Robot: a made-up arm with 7 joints.
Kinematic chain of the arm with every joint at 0, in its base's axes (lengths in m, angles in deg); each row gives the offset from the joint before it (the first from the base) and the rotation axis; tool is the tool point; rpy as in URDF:
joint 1: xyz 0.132 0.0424 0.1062 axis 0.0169 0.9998 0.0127
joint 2: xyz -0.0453 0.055 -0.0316 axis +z
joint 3: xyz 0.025 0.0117 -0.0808 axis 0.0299 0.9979 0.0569
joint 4: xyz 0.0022 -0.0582 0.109 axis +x
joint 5: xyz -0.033 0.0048 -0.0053 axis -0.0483 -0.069 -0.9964
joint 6: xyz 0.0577 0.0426 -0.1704 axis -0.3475 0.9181 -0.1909
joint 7: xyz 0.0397 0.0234 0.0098 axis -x
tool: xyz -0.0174 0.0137 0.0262 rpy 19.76 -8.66 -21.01
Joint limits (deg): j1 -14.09..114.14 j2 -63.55..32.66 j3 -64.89..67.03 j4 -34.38..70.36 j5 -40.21..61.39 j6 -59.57..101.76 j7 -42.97..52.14
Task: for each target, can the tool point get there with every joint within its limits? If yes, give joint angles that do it. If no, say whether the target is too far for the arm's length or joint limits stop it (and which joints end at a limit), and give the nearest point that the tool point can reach.
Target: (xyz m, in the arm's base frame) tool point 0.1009 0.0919 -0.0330
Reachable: yes | joints 0.35 -48.52 48.10 -7.70 -4.29 -38.29 -15.83
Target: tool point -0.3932 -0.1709 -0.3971
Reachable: no: too far | nearest point -0.0848 -0.0224 -0.1016 | short by 0.452 m
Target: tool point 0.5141 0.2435 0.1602
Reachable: no: joint limits stop it (at a limit: joint 1, joint 3, joint 4) | nearest point 0.3285 0.1777 0.1075 | short by 0.204 m
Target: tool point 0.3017 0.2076 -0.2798
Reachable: no: joint limits stop it (at a limit: joint 1, joint 2, joint 5, joint 6) | nearest point 0.2127 0.1392 -0.1222 | short by 0.193 m
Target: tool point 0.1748 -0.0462 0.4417
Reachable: no: joint limits stop it (at a limit: joint 1, joint 2, joint 3, joint 4, joint 5, joint 6, joint 7) | nearest point 0.1597 -0.0542 0.3284 | short by 0.115 m
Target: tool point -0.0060 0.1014 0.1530
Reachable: yes | joints 95.25 -3.01 -2.37 -9.65 -19.30 -46.91 -19.94
